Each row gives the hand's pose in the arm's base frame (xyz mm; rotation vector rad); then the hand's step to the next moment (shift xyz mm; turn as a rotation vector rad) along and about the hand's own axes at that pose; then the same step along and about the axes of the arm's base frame.
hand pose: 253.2 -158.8 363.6 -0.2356 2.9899 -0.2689
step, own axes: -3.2 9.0 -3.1 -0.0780 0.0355 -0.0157
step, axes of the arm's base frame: 1.4 9.8 1.7 0.0691 0.0501 0.0177
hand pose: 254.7 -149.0 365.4 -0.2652 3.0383 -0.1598
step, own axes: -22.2 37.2 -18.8 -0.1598 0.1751 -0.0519
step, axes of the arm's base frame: 13.7 42.2 16.2 0.1224 0.2048 0.0443
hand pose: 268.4 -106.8 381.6 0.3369 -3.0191 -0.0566
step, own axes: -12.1 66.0 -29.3 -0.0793 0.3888 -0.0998
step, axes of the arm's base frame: 0.5 66.3 31.1 0.0029 0.3940 0.1102
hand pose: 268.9 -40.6 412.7 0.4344 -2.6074 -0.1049
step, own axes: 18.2 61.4 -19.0 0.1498 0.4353 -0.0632
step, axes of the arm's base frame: -23.5 52.3 34.3 -0.2179 0.3639 0.1899
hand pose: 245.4 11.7 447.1 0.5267 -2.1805 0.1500
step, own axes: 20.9 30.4 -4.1 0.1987 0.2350 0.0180
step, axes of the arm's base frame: -21.1 22.0 21.2 -0.2190 0.1440 0.1622
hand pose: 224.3 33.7 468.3 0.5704 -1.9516 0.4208
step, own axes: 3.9 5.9 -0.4 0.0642 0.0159 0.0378
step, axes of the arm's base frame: -4.5 4.3 3.4 -0.0608 -0.0198 0.0414
